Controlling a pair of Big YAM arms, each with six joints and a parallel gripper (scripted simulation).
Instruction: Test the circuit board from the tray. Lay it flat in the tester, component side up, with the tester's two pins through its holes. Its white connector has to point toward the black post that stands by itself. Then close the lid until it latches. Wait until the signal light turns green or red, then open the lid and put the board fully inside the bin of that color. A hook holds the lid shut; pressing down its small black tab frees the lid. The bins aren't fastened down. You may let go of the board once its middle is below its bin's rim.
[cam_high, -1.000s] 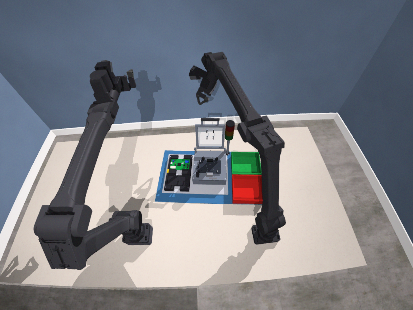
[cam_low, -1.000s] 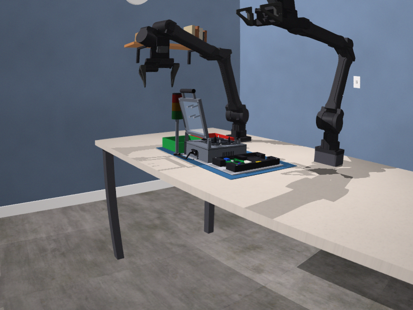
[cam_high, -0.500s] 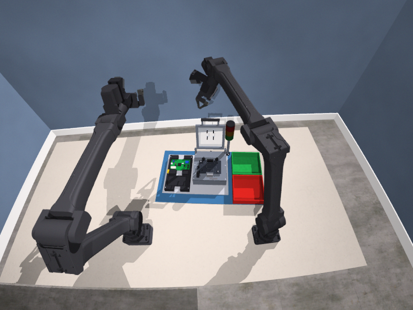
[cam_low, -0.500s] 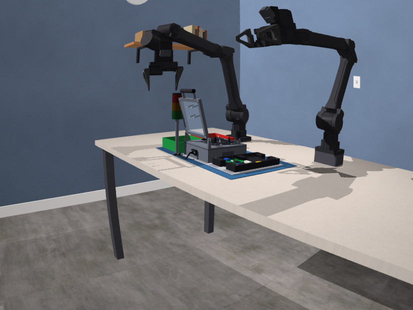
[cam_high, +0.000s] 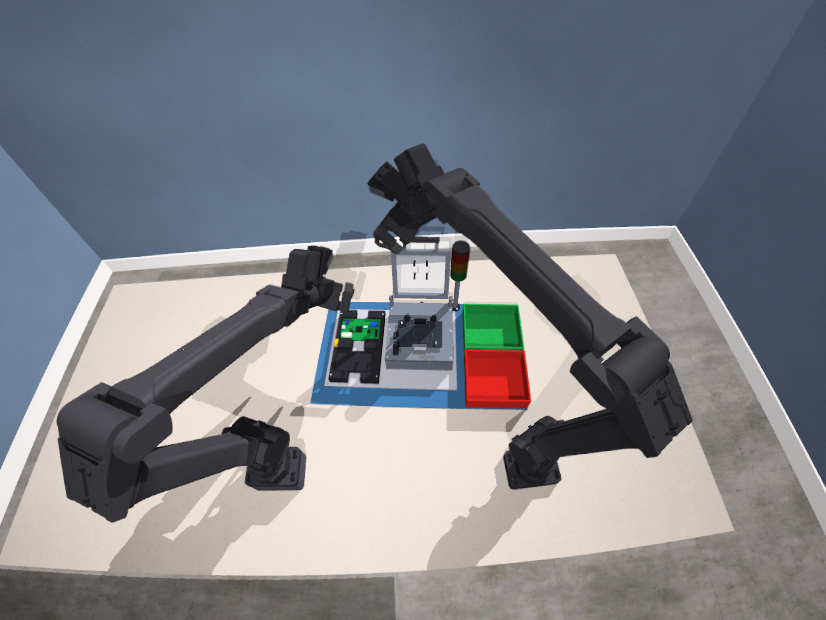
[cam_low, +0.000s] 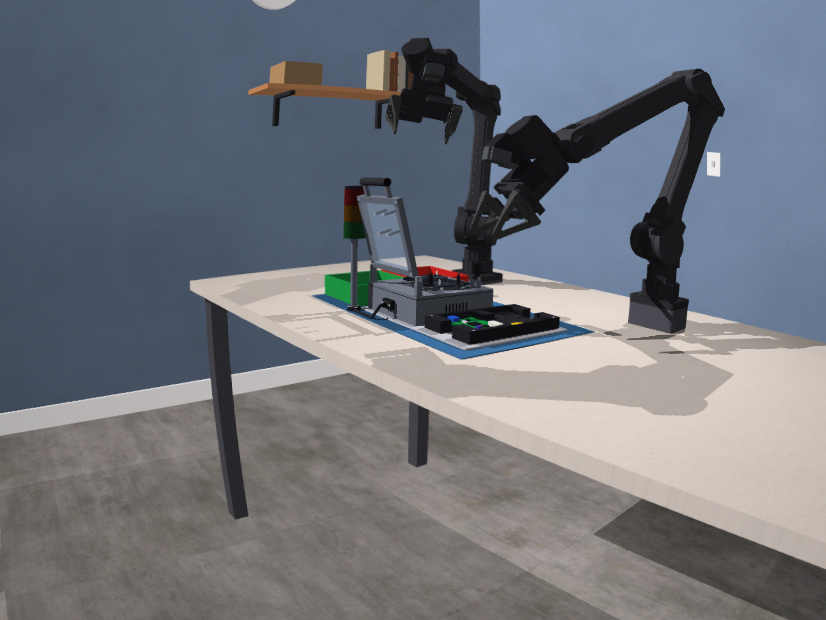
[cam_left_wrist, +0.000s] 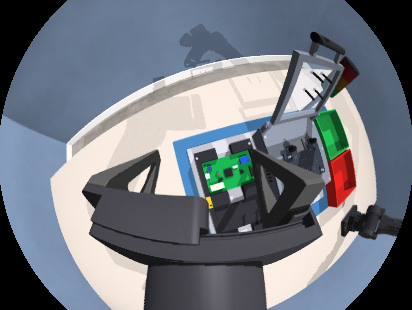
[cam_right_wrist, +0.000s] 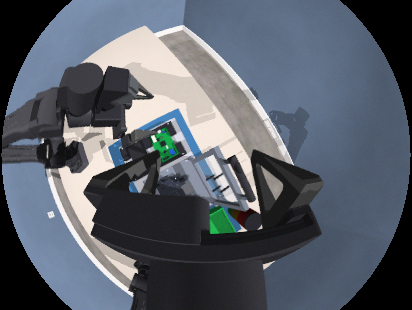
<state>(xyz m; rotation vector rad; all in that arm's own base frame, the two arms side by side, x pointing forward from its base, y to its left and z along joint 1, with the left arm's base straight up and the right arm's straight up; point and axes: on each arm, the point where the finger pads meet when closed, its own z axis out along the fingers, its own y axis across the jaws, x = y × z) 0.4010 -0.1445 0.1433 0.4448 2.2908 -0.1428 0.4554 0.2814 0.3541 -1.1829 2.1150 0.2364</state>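
Note:
Now: the green circuit board 2 cm behind my left hand, 4 cm to the right of it and 17 cm below it. From my left hand the other things lie so: red bin 18 cm behind, 40 cm to the right, 18 cm below; then green bin 3 cm behind, 41 cm to the right, 18 cm below; then clear lid 6 cm ahead, 22 cm to the right, 1 cm below.

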